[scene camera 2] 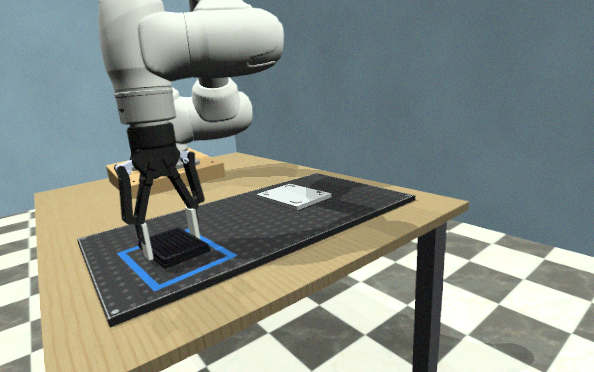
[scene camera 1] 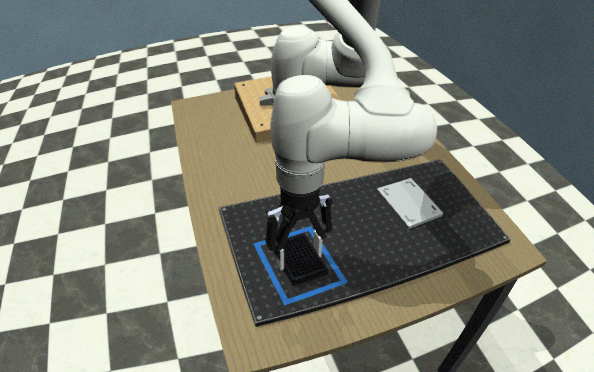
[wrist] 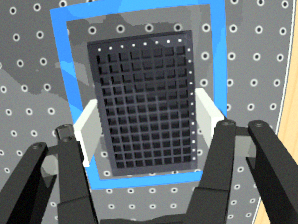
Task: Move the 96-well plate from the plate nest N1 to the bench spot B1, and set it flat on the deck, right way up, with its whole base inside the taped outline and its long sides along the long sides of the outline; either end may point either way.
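You'd see the gripper in the pictures, and it's there in scene camera 1 and in the wrist view too. The pictures also show a black 96-well plate and a plate nest N1.
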